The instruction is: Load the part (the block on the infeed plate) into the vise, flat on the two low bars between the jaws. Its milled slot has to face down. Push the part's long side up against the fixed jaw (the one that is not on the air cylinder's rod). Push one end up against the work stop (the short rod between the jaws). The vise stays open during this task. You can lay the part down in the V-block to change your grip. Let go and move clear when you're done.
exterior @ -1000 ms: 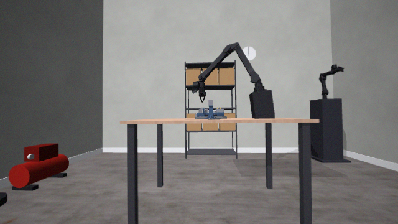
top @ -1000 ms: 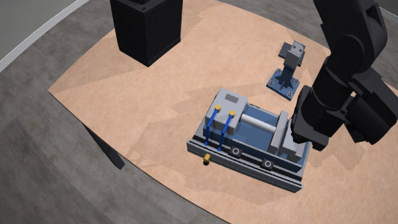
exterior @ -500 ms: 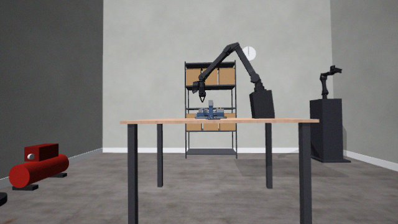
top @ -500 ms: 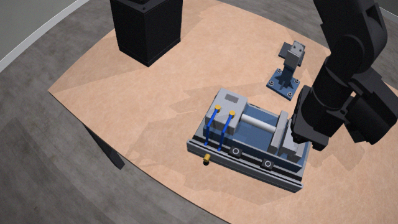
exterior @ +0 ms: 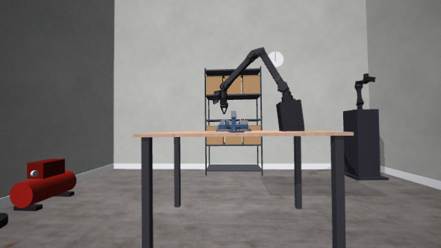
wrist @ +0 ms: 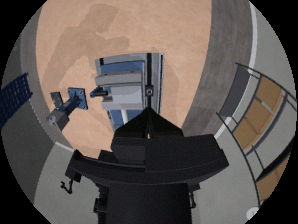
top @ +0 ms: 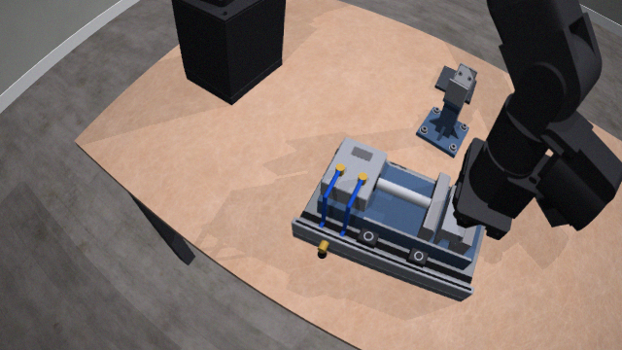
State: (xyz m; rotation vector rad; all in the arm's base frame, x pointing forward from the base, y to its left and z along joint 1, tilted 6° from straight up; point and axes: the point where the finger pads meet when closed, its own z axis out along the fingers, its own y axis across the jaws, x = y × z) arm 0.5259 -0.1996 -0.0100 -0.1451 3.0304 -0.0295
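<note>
Now: hand 8 cm above the grey part and 4 cm to the right of it. Also, from my hand: moving jaw: 9 cm below, 6 cm to the left, 4 cm behind; fixed jaw: 9 cm below, 7 cm to the left, 2 cm ahead; work stop: 11 cm to the left, 8 cm below, 1 cm behind.
</note>
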